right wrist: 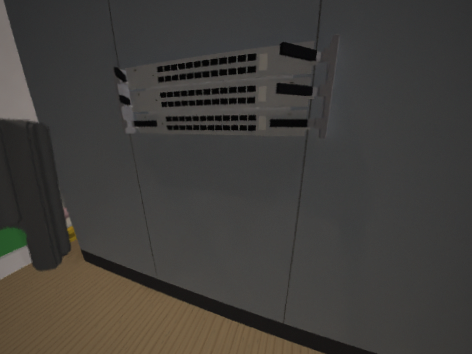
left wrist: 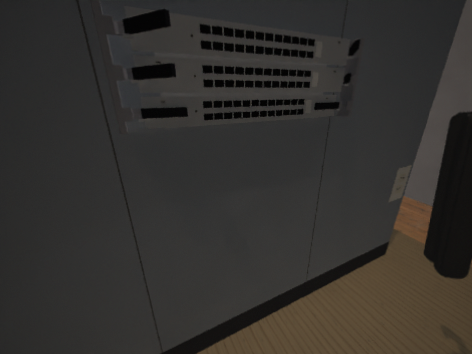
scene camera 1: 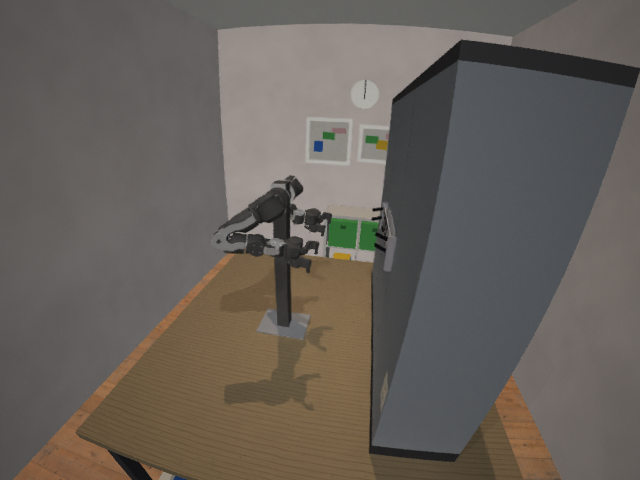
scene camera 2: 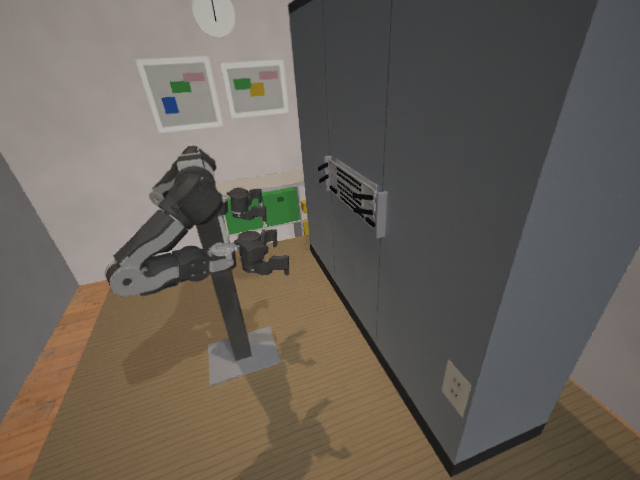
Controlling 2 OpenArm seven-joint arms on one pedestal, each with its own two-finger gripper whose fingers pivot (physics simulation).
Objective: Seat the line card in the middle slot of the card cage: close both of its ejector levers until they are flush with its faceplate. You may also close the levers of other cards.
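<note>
The card cage (scene camera 1: 390, 254) (scene camera 2: 381, 214) (right wrist: 327, 84) sits on the front of the dark cabinet (scene camera 1: 461, 238) (scene camera 2: 437, 143) and holds three white line cards. The middle card (left wrist: 187, 79) (right wrist: 263, 94) has both black levers swung out: one lever (left wrist: 348, 78) shows in the left wrist view and the other lever (right wrist: 124, 100) in the right wrist view. The top card's levers stick out too. The bottom card's levers (left wrist: 326, 105) (right wrist: 145, 123) lie flush. My left gripper (scene camera 1: 325, 220) (scene camera 2: 257, 202) and right gripper (scene camera 1: 310, 254) (scene camera 2: 277, 251) are open and empty, well back from the cage.
My pedestal stands on a grey base plate (scene camera 1: 296, 329) (scene camera 2: 266, 354) on the ribbed floor mat. A shelf with green bins (scene camera 1: 343, 233) (scene camera 2: 282, 205) stands at the back wall. A wall outlet (scene camera 2: 456, 387) (left wrist: 397, 183) sits low on the cabinet.
</note>
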